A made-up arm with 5 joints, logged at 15 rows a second.
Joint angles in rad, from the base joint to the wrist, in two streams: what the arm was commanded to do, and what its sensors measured. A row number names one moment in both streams.
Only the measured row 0 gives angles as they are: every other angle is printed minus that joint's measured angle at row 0.
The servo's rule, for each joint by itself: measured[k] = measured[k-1] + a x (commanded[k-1-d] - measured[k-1]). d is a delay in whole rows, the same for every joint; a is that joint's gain. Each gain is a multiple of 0.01, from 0.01 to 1. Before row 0 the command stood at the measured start. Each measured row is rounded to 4 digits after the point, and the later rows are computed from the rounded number. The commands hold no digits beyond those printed.
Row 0, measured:
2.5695, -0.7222, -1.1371, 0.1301, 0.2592
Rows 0 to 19, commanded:
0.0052, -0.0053, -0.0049, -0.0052, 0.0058
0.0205, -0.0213, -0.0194, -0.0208, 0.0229
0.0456, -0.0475, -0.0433, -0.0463, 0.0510
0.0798, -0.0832, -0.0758, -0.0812, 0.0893
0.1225, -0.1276, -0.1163, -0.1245, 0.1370
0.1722, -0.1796, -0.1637, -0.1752, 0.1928
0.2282, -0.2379, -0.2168, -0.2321, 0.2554
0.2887, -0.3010, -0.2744, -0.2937, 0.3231
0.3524, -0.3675, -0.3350, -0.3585, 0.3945
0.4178, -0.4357, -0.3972, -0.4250, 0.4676
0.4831, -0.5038, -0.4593, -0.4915, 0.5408
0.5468, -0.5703, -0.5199, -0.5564, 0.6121
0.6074, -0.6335, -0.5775, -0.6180, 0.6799
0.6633, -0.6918, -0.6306, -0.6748, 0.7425
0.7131, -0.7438, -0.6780, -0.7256, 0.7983
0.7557, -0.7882, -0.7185, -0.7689, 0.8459
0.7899, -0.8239, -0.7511, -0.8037, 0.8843
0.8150, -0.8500, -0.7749, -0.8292, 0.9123
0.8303, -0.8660, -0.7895, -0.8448, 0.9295
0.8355, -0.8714, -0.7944, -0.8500, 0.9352
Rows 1 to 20, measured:
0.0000, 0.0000, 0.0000, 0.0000, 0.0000
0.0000, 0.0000, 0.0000, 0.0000, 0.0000
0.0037, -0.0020, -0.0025, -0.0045, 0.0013
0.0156, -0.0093, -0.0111, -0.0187, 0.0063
0.0369, -0.0238, -0.0275, -0.0427, 0.0166
0.0674, -0.0464, -0.0521, -0.0762, 0.0333
0.1065, -0.0773, -0.0848, -0.1182, 0.0572
0.1531, -0.1162, -0.1250, -0.1678, 0.0884
0.2064, -0.1624, -0.1718, -0.2237, 0.1268
0.2648, -0.2151, -0.2241, -0.2846, 0.1719
0.3270, -0.2730, -0.2807, -0.3489, 0.2231
0.3915, -0.3348, -0.3401, -0.4151, 0.2793
0.4565, -0.3990, -0.4009, -0.4816, 0.3394
0.5206, -0.4641, -0.4616, -0.5467, 0.4021
0.5822, -0.5285, -0.5207, -0.6087, 0.4660
0.6398, -0.5906, -0.5767, -0.6662, 0.5296
0.6918, -0.6488, -0.6284, -0.7179, 0.5914
0.7372, -0.7018, -0.6744, -0.7623, 0.6499
0.7746, -0.7482, -0.7135, -0.7983, 0.7038
0.8033, -0.7869, -0.7448, -0.8252, 0.7518
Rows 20 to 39, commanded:
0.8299, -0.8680, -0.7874, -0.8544, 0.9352
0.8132, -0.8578, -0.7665, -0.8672, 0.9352
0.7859, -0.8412, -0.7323, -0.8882, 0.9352
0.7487, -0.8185, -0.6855, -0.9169, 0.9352
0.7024, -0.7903, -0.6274, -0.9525, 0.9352
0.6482, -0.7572, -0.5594, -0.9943, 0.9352
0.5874, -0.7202, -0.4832, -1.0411, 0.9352
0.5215, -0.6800, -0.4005, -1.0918, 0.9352
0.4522, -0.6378, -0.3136, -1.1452, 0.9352
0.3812, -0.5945, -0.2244, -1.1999, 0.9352
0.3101, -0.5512, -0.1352, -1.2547, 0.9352
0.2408, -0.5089, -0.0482, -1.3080, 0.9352
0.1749, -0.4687, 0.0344, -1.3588, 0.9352
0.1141, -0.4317, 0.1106, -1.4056, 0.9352
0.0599, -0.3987, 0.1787, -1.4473, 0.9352
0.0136, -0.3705, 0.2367, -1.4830, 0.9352
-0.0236, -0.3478, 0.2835, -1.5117, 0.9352
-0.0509, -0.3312, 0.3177, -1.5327, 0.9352
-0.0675, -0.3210, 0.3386, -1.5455, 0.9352
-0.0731, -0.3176, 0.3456, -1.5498, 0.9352
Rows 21 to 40, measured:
0.8225, -0.8170, -0.7676, -0.8423, 0.7927
0.8317, -0.8377, -0.7813, -0.8490, 0.8255
0.8304, -0.8492, -0.7844, -0.8537, 0.8507
0.8182, -0.8525, -0.7753, -0.8654, 0.8701
0.7953, -0.8482, -0.7534, -0.8852, 0.8851
0.7622, -0.8369, -0.7188, -0.9128, 0.8966
0.7197, -0.8192, -0.6722, -0.9473, 0.9055
0.6689, -0.7956, -0.6147, -0.9882, 0.9123
0.6110, -0.7669, -0.5476, -1.0342, 0.9176
0.5475, -0.7339, -0.4726, -1.0843, 0.9216
0.4798, -0.6974, -0.3915, -1.1373, 0.9247
0.4098, -0.6583, -0.3063, -1.1918, 0.9271
0.3390, -0.6176, -0.2190, -1.2465, 0.9290
0.2693, -0.5763, -0.1319, -1.3000, 0.9304
0.2023, -0.5354, -0.0471, -1.3512, 0.9315
0.1397, -0.4960, 0.0333, -1.3985, 0.9324
0.0830, -0.4590, 0.1075, -1.4410, 0.9330
0.0337, -0.4254, 0.1734, -1.4775, 0.9335
-0.0070, -0.3959, 0.2296, -1.5073, 0.9339
-0.0382, -0.3713, 0.2745, -1.5294, 0.9342

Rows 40 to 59, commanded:
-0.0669, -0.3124, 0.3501, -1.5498, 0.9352
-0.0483, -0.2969, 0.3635, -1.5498, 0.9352
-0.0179, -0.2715, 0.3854, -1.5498, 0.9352
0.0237, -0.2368, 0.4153, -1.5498, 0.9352
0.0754, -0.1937, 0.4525, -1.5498, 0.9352
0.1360, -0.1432, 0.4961, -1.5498, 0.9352
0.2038, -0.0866, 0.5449, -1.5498, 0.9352
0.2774, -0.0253, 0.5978, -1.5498, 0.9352
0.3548, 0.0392, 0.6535, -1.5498, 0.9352
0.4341, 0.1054, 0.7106, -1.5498, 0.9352
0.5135, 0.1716, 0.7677, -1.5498, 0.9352
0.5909, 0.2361, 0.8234, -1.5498, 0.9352
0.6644, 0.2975, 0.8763, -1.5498, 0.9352
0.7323, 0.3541, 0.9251, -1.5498, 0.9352
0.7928, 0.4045, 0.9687, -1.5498, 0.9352
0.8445, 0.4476, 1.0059, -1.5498, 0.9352
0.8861, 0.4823, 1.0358, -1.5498, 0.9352
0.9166, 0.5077, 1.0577, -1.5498, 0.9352
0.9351, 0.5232, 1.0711, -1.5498, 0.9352
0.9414, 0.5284, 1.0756, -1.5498, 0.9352
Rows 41 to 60, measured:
-0.0590, -0.3522, 0.3072, -1.5434, 0.9344
-0.0690, -0.3391, 0.3268, -1.5490, 0.9346
-0.0675, -0.3290, 0.3387, -1.5497, 0.9347
-0.0539, -0.3168, 0.3513, -1.5498, 0.9348
-0.0283, -0.2996, 0.3687, -1.5498, 0.9349
0.0086, -0.2757, 0.3925, -1.5498, 0.9350
0.0560, -0.2445, 0.4231, -1.5498, 0.9350
0.1128, -0.2060, 0.4603, -1.5498, 0.9350
0.1774, -0.1606, 0.5034, -1.5498, 0.9350
0.2484, -0.1092, 0.5515, -1.5498, 0.9350
0.3239, -0.0528, 0.6035, -1.5498, 0.9350
0.4021, 0.0073, 0.6581, -1.5498, 0.9350
0.4812, 0.0697, 0.7140, -1.5498, 0.9350
0.5591, 0.1329, 0.7698, -1.5498, 0.9350
0.6339, 0.1954, 0.8241, -1.5498, 0.9350
0.7038, 0.2557, 0.8756, -1.5498, 0.9350
0.7670, 0.3122, 0.9231, -1.5498, 0.9350
0.8220, 0.3637, 0.9653, -1.5498, 0.9350
0.8675, 0.4088, 1.0013, -1.5498, 0.9350
0.9024, 0.4464, 1.0301, -1.5498, 0.9350

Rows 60 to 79, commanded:
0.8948, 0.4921, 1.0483, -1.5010, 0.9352
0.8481, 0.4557, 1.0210, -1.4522, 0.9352
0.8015, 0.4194, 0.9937, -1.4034, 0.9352
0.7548, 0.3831, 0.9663, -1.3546, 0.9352
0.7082, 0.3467, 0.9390, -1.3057, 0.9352
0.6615, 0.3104, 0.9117, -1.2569, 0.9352
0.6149, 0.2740, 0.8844, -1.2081, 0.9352
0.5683, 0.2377, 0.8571, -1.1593, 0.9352
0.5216, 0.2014, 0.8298, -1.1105, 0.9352
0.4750, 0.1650, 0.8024, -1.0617, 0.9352
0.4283, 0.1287, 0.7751, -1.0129, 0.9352
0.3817, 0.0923, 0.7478, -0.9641, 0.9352
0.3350, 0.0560, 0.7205, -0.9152, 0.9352
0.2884, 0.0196, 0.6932, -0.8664, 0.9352
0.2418, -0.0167, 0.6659, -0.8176, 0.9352
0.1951, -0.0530, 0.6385, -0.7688, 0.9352
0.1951, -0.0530, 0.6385, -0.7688, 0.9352
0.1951, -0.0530, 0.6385, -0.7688, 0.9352
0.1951, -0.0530, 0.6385, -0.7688, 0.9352
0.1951, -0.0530, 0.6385, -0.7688, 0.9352
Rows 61 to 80, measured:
0.9256, 0.4756, 1.0510, -1.5498, 0.9350
0.9368, 0.4957, 1.0635, -1.5498, 0.9350
0.9070, 0.4943, 1.0557, -1.5073, 0.9350
0.8652, 0.4796, 1.0380, -1.4594, 0.9350
0.8200, 0.4567, 1.0154, -1.4107, 0.9350
0.7737, 0.4287, 0.9904, -1.3619, 0.9350
0.7272, 0.3975, 0.9642, -1.3130, 0.9350
0.6806, 0.3644, 0.9374, -1.2642, 0.9350
0.6340, 0.3300, 0.9104, -1.2154, 0.9350
0.5874, 0.2949, 0.8832, -1.1666, 0.9350
0.5407, 0.2594, 0.8560, -1.1178, 0.9350
0.4941, 0.2235, 0.8287, -1.0690, 0.9350
0.4474, 0.1875, 0.8014, -1.0202, 0.9350
0.4008, 0.1513, 0.7741, -0.9714, 0.9350
0.3541, 0.1151, 0.7468, -0.9225, 0.9350
0.3075, 0.0788, 0.7195, -0.8737, 0.9350
0.2609, 0.0425, 0.6922, -0.8249, 0.9350
0.2142, 0.0062, 0.6648, -0.7761, 0.9350
0.2006, -0.0163, 0.6514, -0.7697, 0.9350
0.1967, -0.0302, 0.6448, -0.7689, 0.9350

